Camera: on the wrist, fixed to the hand. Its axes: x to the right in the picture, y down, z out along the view.
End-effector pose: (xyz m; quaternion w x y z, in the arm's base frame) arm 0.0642 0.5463 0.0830 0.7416 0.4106 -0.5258 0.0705
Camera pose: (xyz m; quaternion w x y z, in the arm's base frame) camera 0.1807 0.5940 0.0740 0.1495 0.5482 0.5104 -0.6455
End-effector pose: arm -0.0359 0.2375 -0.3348 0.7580 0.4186 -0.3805 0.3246
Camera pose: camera 0.0432 0.3303 -0.3676 0.3780 0.3667 0.5346 -0.6609
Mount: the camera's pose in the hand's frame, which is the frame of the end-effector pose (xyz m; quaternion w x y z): 0.0278 -0.0361 -0.1177 0.0221 0.0418 0.1534 -0.9870
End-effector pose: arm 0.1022 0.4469 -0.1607 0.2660 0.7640 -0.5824 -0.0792
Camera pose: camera 0.1921 0.4645 -0.0739 0.0149 -0.6150 -0.7787 0.1228
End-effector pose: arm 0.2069 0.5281 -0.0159 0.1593 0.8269 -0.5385 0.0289
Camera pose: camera 0.2656 0.5516 0.0933 0.0801 0.5520 0.8299 -0.0072
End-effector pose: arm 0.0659 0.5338 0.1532 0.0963 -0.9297 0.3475 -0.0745
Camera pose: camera 0.0853 0.5272 0.2777 0.0859 0.3481 0.8983 0.2539
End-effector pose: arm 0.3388 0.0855 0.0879 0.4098 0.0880 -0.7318 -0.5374
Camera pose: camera 0.3912 -0.0291 0.0811 0.4128 -0.8238 -0.1111 0.3723
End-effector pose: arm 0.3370 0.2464 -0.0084 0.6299 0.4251 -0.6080 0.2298
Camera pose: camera 0.4376 0.3168 0.0209 0.3162 0.6006 0.5124 -0.5260
